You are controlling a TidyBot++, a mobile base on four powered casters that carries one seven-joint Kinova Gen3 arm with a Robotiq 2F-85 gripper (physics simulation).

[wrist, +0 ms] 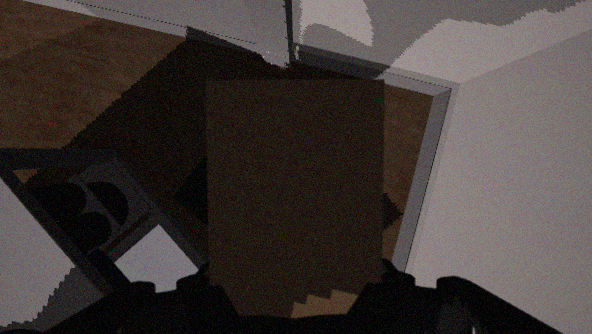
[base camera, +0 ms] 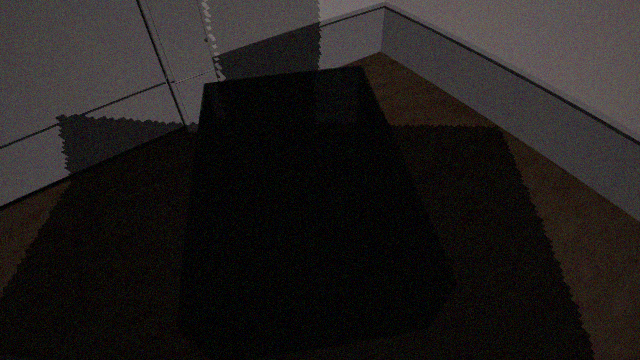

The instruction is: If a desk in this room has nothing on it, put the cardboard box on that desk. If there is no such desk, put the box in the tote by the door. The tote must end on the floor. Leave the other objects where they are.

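Frame: origin at the arm's base, x ahead, y left, z up, level; metres.
Seen in the pictures: gripper, fingertip midpoint: (wrist: pixel 297 269).
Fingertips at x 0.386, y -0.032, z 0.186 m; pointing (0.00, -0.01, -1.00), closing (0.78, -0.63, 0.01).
Pixels of each thing's top centre, then the offset from my fingertips to it.
- brown cardboard box, middle of its top: (wrist: pixel 295 212) 0.051 m up, 0.024 m ahead, 0.029 m left
- black tote, middle of its top: (base camera: pixel 296 156) 0.483 m down, 0.038 m back, 0.064 m left
The brown cardboard box (wrist: pixel 295 180) is between the fingers of my gripper (wrist: pixel 297 269), which is shut on it. The box hangs in front of the wrist camera and hides much of what lies beneath it. A black tote (base camera: pixel 310 215) stands on the wooden floor close in front of the base, in deep shadow; its inside is too dark to make out. In the wrist view a small black patch shows at the box's left edge, too dark to identify surely. The gripper does not show in the base view. No desk shows in either view.
White walls with a grey baseboard (base camera: pixel 500 90) (wrist: pixel 425 175) meet in a corner behind the tote. A pale panel with a dark upright seam, perhaps the door, is at the back left. Part of my base's dark frame (wrist: pixel 135 185) shows at left in the wrist view.
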